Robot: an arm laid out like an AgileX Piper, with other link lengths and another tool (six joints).
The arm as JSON. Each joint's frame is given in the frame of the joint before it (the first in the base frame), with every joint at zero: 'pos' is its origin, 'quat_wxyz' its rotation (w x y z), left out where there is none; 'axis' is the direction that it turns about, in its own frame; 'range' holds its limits. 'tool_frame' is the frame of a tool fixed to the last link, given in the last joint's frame.
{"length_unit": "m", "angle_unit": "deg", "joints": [
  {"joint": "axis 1", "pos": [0.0, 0.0, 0.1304], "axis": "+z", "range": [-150.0, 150.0]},
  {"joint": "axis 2", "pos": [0.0, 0.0, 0.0], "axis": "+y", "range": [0.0, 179.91]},
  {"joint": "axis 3", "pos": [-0.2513, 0.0, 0.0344], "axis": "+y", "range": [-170.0, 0.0]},
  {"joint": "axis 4", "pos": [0.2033, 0.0, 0.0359], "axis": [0.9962, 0.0, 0.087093], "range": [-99.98, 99.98]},
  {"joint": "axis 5", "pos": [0.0, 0.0, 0.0], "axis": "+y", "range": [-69.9, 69.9]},
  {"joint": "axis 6", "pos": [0.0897, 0.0, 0.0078], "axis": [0.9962, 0.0, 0.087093], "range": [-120.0, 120.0]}
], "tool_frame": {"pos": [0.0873, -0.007, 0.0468], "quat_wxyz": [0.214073, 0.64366, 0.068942, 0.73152]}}
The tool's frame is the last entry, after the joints.
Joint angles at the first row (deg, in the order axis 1, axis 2, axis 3, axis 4, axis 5, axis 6):
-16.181 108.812 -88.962 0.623 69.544 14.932
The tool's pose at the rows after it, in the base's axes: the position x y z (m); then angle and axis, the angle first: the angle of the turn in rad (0 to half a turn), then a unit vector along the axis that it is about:
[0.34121 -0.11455 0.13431 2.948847 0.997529 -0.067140 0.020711]
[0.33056 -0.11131 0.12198 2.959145 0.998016 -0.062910 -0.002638]
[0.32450 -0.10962 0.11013 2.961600 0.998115 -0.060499 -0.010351]
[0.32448 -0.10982 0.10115 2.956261 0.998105 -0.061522 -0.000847]
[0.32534 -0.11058 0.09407 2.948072 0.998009 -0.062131 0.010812]
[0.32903 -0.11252 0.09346 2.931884 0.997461 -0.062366 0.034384]
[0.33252 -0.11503 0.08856 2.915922 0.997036 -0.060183 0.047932]
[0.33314 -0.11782 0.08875 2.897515 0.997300 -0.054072 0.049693]
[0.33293 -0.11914 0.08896 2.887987 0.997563 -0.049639 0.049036]
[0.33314 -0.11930 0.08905 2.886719 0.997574 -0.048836 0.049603]
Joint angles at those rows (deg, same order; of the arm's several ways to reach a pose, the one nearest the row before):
-16.180 108.559 -86.161 0.638 69.572 14.717
-16.181 108.568 -83.216 0.638 69.381 14.476
-16.180 108.567 -79.933 0.584 67.012 14.279
-16.181 108.567 -77.068 0.537 63.015 14.279
-16.181 108.567 -74.631 0.364 59.177 14.279
-16.180 107.868 -72.609 0.000 55.037 14.228
-16.181 108.279 -71.215 -0.688 51.555 14.227
-16.180 108.343 -71.159 -1.916 51.078 14.228
-16.181 108.345 -71.161 -2.594 51.078 14.124
-16.181 108.345 -71.160 -2.663 51.006 14.068

